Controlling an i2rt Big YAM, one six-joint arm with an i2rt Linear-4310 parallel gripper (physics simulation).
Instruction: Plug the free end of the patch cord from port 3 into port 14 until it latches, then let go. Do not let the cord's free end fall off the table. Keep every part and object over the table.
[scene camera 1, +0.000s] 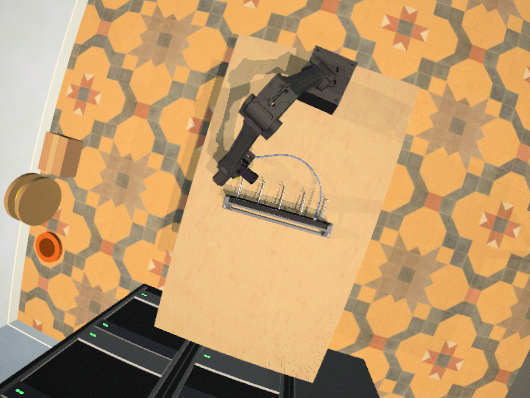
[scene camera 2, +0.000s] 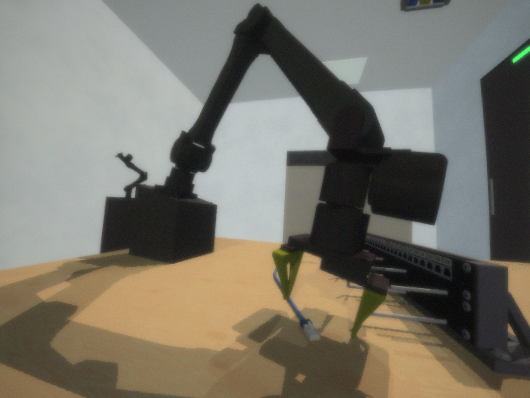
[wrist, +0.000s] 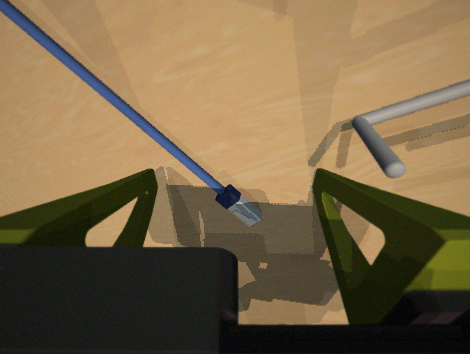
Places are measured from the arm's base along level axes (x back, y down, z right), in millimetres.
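Where they show: gripper, fingertip midpoint: (scene camera 2: 316, 315) (wrist: 235, 177); arm's base, link origin: (scene camera 2: 176, 194).
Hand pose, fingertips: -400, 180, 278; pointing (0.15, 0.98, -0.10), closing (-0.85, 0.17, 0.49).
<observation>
Each offset is from my fingertips to the top centre of the thing, as dx, dy, dz.
The blue patch cord (scene camera 1: 300, 159) (scene camera 2: 298, 311) (wrist: 110, 97) arcs from the right end of the black patch panel @(-171, -92, -202) (scene camera 1: 277, 212) (scene camera 2: 462, 300) to its free end over the table. That end has a dark blue boot @(+15, +1, +15) (wrist: 228, 196) and a clear plug @(+12, -3, +25) (scene camera 2: 310, 331) (wrist: 246, 211), pointing down and right in the wrist view. My gripper (scene camera 2: 320, 318) (wrist: 235, 177) is open and empty, pointing down. In the wrist view the plug lies in the gap between the fingertips, touching neither finger; its exact height below them is unclear. Port numbers, including 14, are not readable.
Grey wire cable guides (scene camera 1: 281, 196) (scene camera 2: 415, 290) (wrist: 415, 102) stick out from the panel's port side, one close to my right finger in the wrist view. The table's left edge (scene camera 1: 181, 230) is near the arm. Black server racks (scene camera 1: 150, 325) stand beyond the table's lower end.
</observation>
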